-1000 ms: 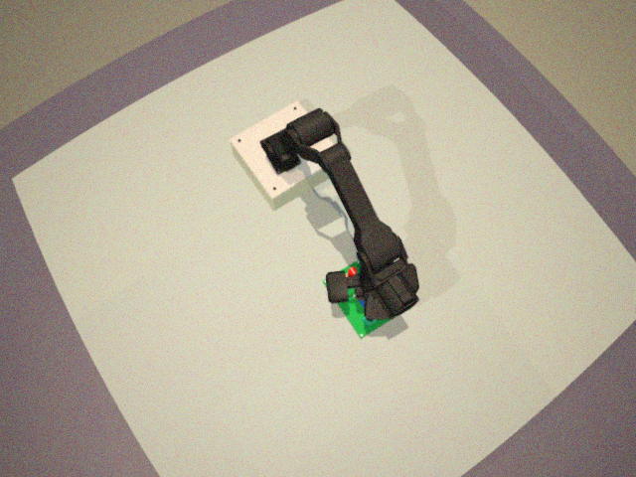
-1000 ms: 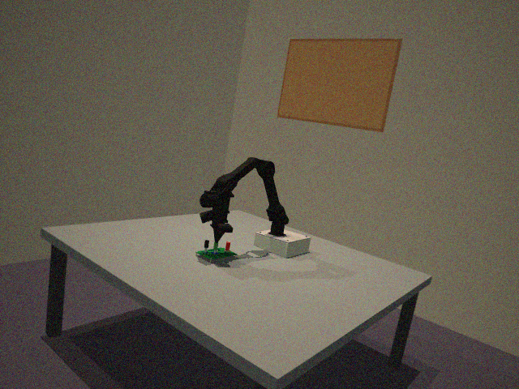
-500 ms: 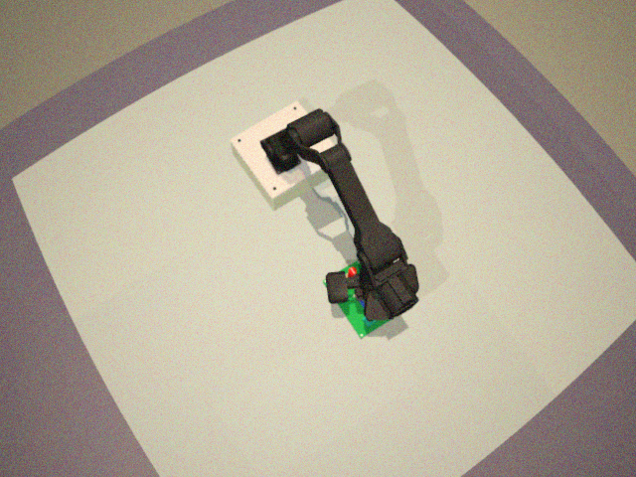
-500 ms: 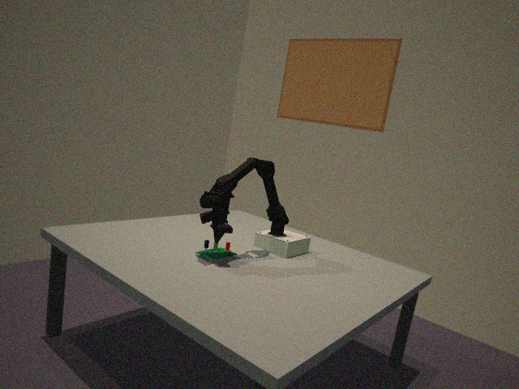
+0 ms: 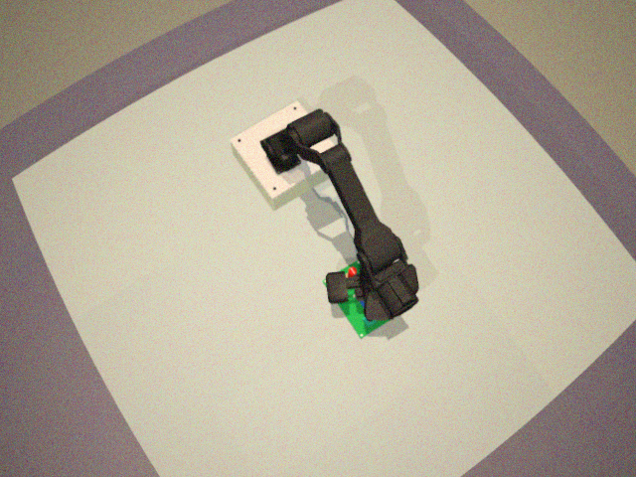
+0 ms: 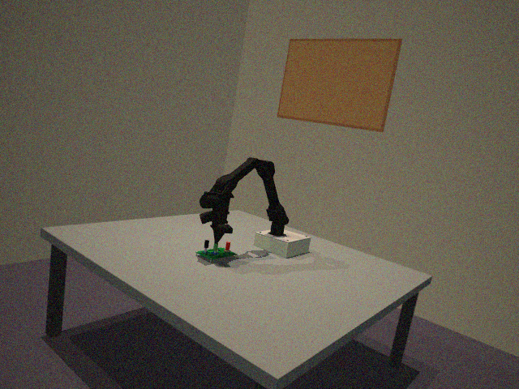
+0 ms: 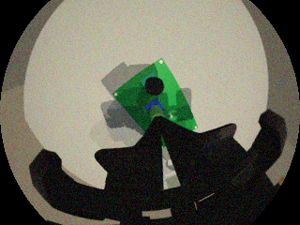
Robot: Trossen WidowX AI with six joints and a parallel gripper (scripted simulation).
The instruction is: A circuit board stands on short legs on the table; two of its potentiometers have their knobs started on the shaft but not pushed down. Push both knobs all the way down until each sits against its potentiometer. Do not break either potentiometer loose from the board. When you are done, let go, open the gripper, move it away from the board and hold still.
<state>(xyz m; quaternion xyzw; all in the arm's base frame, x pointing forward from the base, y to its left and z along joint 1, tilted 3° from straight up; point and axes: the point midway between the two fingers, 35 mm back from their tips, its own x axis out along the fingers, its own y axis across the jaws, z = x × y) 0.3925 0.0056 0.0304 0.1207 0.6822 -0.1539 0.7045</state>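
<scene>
Now: gripper tip 7 cm past the red knob and 2 cm above it.
</scene>
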